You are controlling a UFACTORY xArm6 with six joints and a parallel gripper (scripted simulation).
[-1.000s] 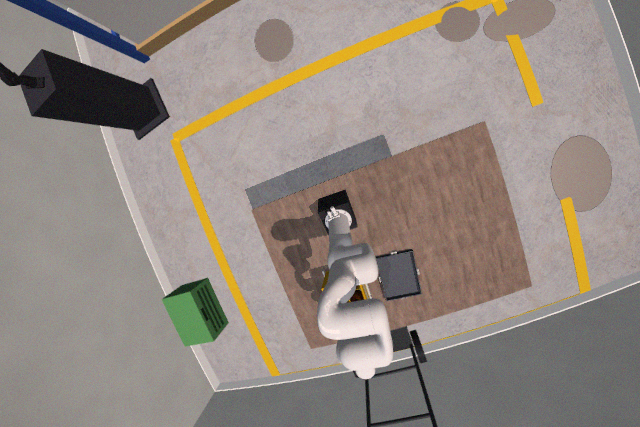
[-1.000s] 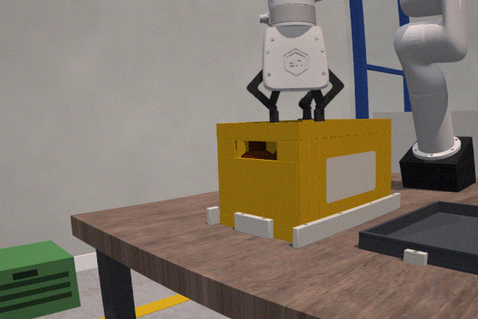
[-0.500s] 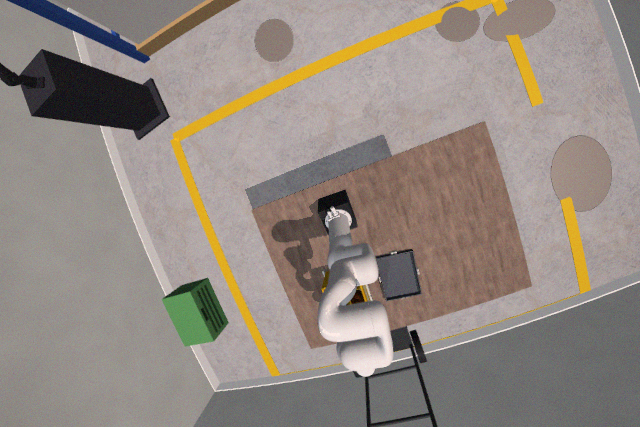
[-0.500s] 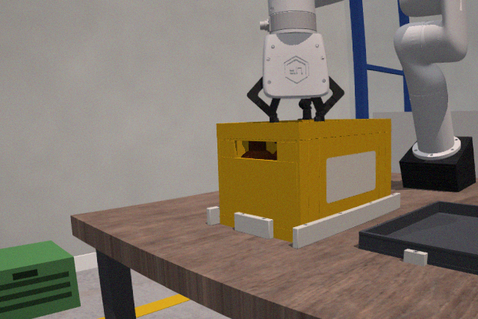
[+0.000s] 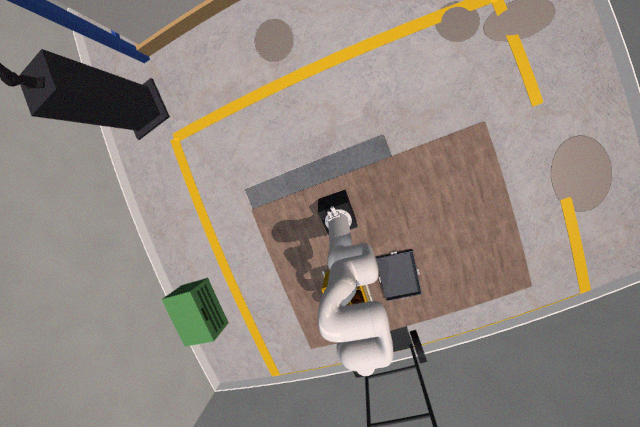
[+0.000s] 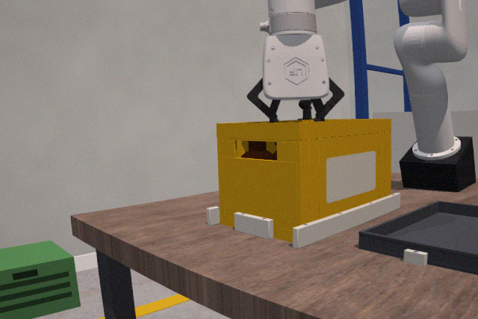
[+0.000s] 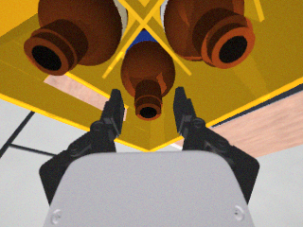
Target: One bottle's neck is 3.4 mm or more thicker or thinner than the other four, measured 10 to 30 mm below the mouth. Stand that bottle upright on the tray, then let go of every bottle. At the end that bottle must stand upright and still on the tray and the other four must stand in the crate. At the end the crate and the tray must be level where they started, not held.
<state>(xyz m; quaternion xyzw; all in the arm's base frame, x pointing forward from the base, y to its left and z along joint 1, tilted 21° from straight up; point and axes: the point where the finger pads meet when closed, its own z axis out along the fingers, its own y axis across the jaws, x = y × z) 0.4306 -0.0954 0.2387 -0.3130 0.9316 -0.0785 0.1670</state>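
Right now the yellow crate is 90 mm behind my hand, 70 mm below it and 30 mm to the right of it. From my hand the other things lie so: dark tray: 240 mm to the left, 150 mm below, 60 mm behind.
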